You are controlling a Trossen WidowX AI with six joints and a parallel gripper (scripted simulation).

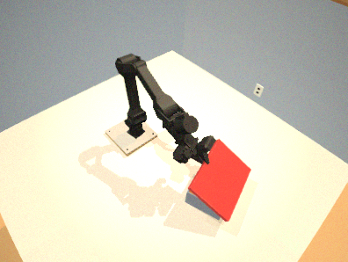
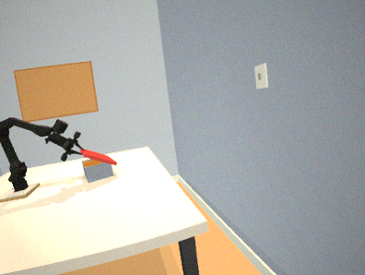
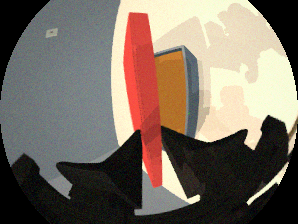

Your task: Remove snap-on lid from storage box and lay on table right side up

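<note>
The red lid is 7 cm ahead of my gripper tip, 4 cm below it and 1 cm to the left of it. Round my gripper tip: grey-blue storage box (11 cm below, 5 cm ahead, 1 cm to the left).
</note>
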